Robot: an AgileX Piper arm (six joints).
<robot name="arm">
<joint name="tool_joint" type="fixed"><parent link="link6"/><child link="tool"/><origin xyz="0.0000 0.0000 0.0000"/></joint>
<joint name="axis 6" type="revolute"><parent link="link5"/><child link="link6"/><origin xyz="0.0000 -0.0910 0.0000" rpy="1.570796 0.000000 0.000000"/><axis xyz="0 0 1"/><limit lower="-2.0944" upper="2.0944"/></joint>
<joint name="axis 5" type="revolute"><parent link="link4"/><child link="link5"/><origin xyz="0.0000 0.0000 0.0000" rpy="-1.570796 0.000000 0.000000"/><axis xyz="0 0 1"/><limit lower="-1.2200" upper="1.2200"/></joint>
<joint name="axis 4" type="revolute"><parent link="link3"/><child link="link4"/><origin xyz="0.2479 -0.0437 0.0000" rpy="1.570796 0.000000 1.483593"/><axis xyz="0 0 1"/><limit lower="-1.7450" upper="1.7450"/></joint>
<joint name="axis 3" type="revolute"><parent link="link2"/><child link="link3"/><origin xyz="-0.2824 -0.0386 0.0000"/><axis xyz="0 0 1"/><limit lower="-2.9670" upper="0.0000"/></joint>
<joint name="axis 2" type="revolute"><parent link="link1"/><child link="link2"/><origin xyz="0.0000 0.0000 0.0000" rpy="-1.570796 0.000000 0.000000"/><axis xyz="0 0 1"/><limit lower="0.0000" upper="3.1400"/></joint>
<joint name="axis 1" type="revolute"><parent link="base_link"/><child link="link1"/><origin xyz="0.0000 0.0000 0.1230"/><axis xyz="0 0 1"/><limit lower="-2.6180" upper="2.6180"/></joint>
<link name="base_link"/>
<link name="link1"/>
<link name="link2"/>
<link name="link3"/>
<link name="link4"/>
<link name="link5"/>
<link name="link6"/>
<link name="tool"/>
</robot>
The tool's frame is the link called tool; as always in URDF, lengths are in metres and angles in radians.
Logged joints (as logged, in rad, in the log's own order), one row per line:
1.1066 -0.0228 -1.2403 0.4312 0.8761 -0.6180
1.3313 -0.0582 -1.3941 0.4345 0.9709 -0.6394
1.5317 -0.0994 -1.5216 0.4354 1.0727 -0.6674
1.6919 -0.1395 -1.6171 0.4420 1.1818 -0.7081
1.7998 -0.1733 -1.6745 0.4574 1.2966 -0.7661
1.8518 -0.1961 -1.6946 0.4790 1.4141 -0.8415
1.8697 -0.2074 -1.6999 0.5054 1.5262 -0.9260
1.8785 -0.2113 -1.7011 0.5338 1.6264 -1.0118
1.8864 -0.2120 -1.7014 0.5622 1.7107 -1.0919
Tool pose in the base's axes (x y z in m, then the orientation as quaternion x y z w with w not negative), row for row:
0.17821 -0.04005 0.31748 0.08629 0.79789 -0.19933 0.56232
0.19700 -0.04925 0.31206 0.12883 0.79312 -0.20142 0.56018
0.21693 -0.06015 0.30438 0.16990 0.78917 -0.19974 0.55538
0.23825 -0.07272 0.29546 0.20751 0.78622 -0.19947 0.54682
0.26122 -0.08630 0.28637 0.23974 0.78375 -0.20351 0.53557
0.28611 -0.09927 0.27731 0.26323 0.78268 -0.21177 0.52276
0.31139 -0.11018 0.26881 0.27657 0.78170 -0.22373 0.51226
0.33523 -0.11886 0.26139 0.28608 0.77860 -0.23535 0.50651
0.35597 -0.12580 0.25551 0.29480 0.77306 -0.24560 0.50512
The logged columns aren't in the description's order. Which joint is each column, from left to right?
Columns, left to right: axis 6, axis 1, axis 4, axis 5, axis 2, axis 3.
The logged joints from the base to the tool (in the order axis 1, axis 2, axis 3, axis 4, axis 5, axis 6), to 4 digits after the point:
-0.0228 0.8761 -0.6180 -1.2403 0.4312 1.1066
-0.0582 0.9709 -0.6394 -1.3941 0.4345 1.3313
-0.0994 1.0727 -0.6674 -1.5216 0.4354 1.5317
-0.1395 1.1818 -0.7081 -1.6171 0.4420 1.6919
-0.1733 1.2966 -0.7661 -1.6745 0.4574 1.7998
-0.1961 1.4141 -0.8415 -1.6946 0.4790 1.8518
-0.2074 1.5262 -0.9260 -1.6999 0.5054 1.8697
-0.2113 1.6264 -1.0118 -1.7011 0.5338 1.8785
-0.2120 1.7107 -1.0919 -1.7014 0.5622 1.8864

